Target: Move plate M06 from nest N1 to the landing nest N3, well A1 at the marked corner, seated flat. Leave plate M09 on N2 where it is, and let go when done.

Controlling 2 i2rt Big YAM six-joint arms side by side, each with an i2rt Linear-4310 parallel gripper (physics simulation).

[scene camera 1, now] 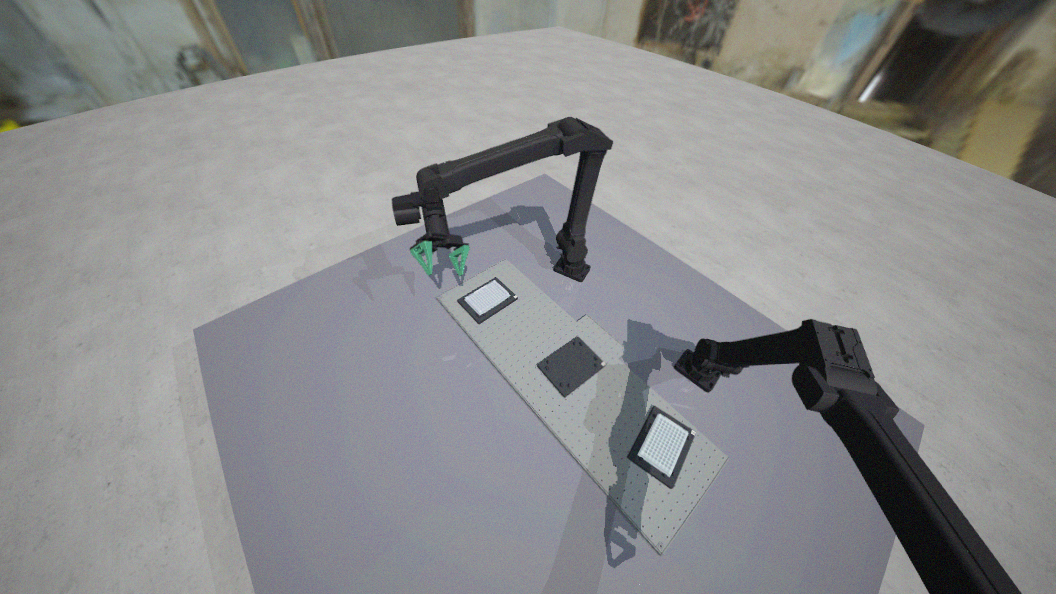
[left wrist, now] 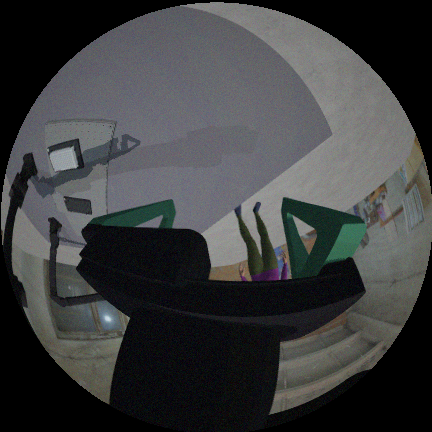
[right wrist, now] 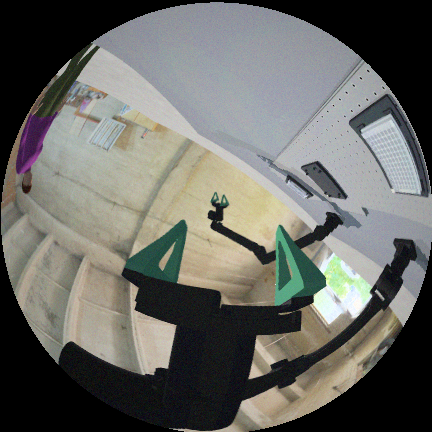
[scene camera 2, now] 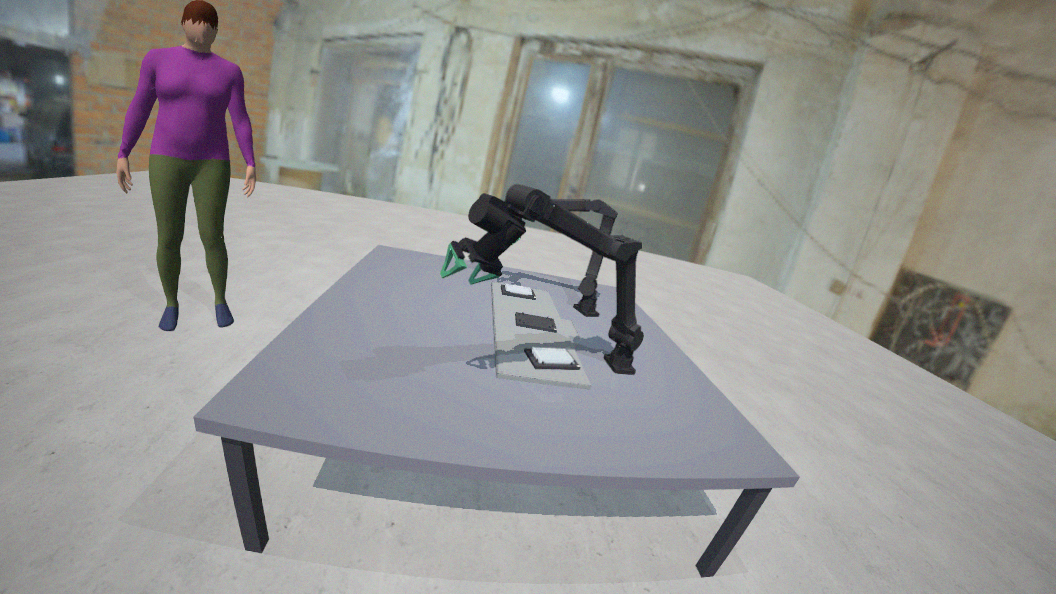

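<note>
One white well plate (scene camera 1: 487, 296) (scene camera 2: 517, 290) (right wrist: 392, 150) lies in a dark nest at the board's far end. Another white plate (scene camera 1: 665, 443) (scene camera 2: 552, 357) (left wrist: 63, 158) (right wrist: 299, 188) lies in a nest at the near end. Between them is an empty dark nest (scene camera 1: 570, 365) (scene camera 2: 535, 322) (left wrist: 78, 205) (right wrist: 324, 180) with a small pale mark at its right corner in scene camera 1. Plate and nest labels are unreadable. My right gripper (scene camera 1: 446, 274) is open and empty, above and left of the far plate. My left gripper (scene camera 2: 457, 279) (left wrist: 226, 204) is open and empty, raised away from the plates.
The perforated board (scene camera 1: 509, 336) lies on the grey table (scene camera 1: 332, 413) (scene camera 2: 369, 413). The right arm's base (scene camera 1: 572, 267) and left arm's base (scene camera 1: 697, 369) stand beside it. The left arm's shadow crosses the near end of the board. A person (scene camera 2: 190, 110) stands beyond the table.
</note>
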